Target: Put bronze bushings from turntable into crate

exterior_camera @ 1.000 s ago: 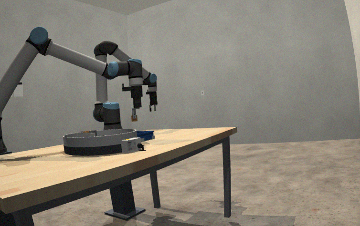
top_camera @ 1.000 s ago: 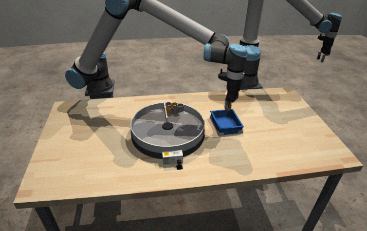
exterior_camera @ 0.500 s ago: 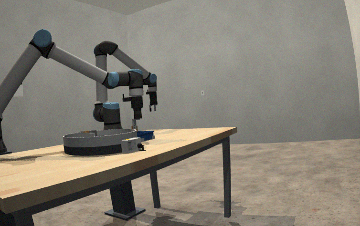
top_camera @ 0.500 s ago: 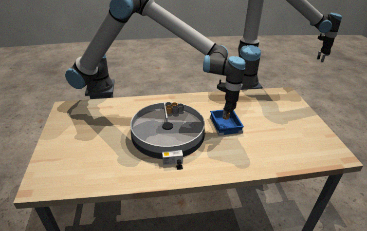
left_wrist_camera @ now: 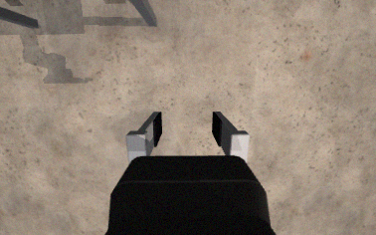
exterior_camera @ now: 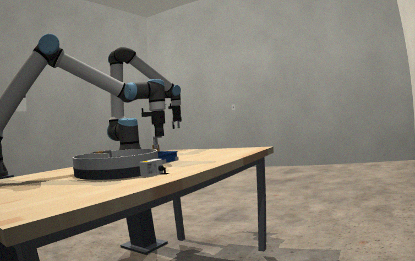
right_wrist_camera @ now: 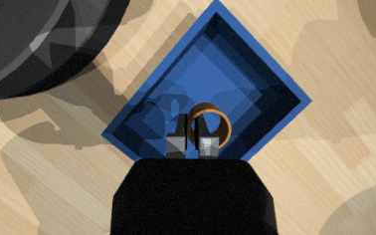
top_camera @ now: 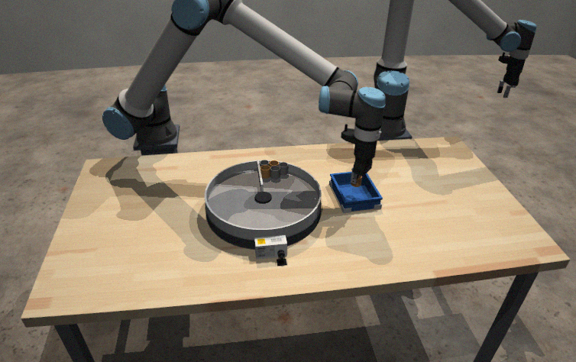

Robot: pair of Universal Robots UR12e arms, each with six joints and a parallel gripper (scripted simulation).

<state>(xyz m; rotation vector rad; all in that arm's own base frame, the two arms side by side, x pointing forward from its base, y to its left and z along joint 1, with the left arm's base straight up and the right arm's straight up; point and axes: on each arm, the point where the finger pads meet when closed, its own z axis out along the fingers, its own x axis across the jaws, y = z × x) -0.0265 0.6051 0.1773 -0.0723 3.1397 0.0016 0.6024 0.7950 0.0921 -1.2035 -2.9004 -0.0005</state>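
Right now my right hand is 70 mm above the blue crate, 10 mm to the right of it and 10 mm past it.
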